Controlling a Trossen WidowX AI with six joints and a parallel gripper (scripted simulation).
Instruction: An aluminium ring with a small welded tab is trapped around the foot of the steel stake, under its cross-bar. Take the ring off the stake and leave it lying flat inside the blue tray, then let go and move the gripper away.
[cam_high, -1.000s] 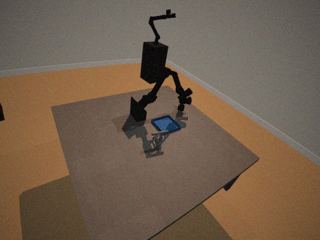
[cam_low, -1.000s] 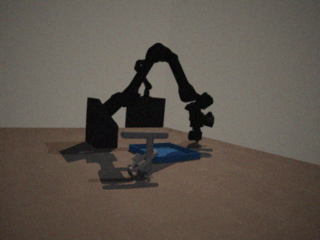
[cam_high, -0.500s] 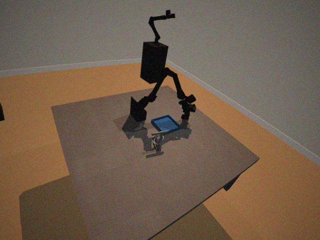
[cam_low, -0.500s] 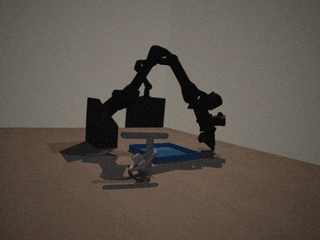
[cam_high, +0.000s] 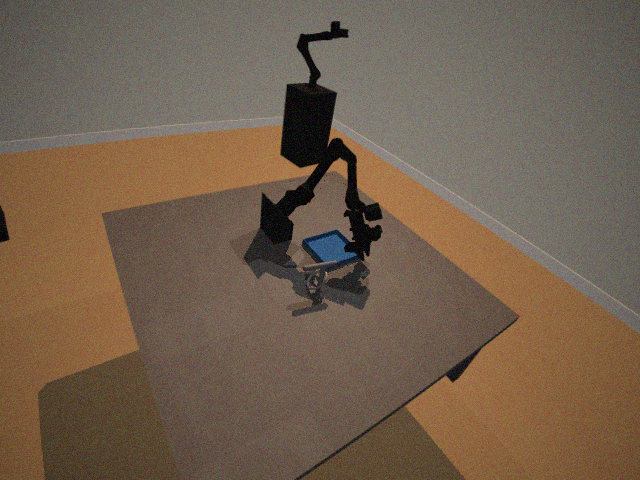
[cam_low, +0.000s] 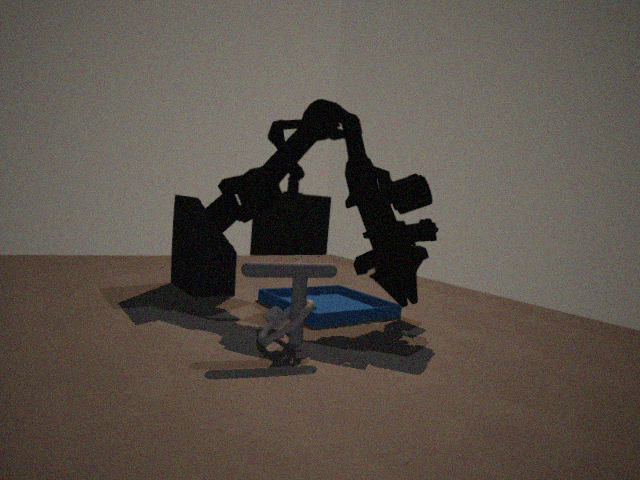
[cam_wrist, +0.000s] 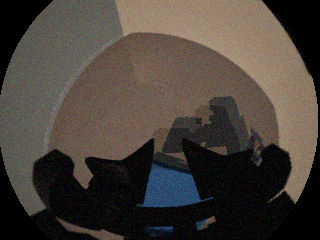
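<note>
Now: gripper tip 3 cm past the aluminium ring and 25 cm to the left of it. Round my gripper tip: blue tray: 14 cm behind, 6 cm to the right, 2 cm below.
</note>
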